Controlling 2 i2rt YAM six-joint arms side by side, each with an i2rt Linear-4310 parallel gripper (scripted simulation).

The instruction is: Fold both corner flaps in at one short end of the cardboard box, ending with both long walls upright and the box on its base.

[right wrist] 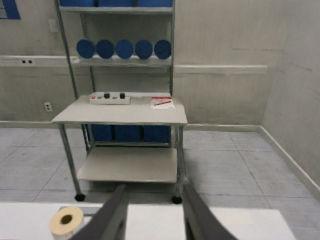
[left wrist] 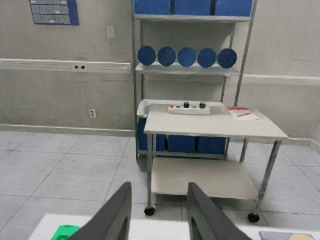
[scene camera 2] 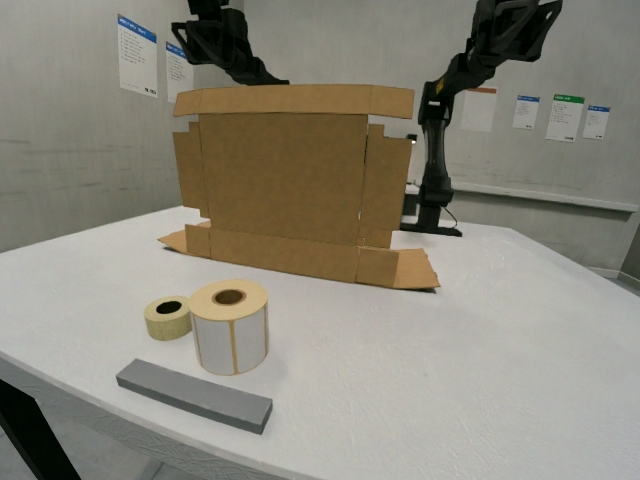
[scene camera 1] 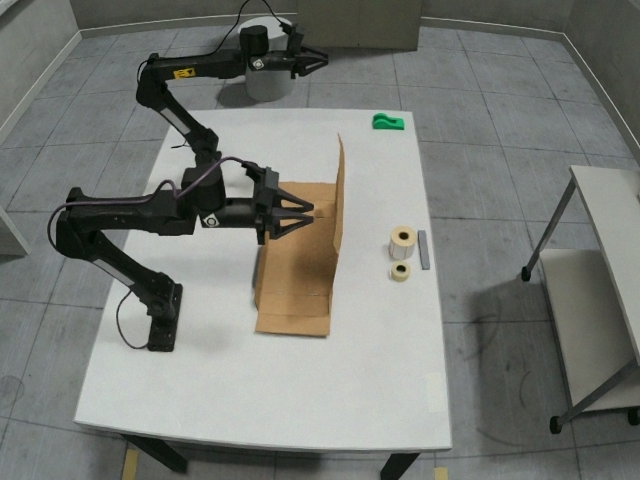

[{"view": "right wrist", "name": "my right gripper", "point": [155,193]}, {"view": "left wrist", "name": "my left gripper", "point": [159,191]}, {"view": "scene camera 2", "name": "my right gripper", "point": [179,25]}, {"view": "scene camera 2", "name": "grey bar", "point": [246,411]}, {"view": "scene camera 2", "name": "corner flap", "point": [379,267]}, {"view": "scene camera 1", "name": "my left gripper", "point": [328,59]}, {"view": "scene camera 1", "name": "my right gripper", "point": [313,213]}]
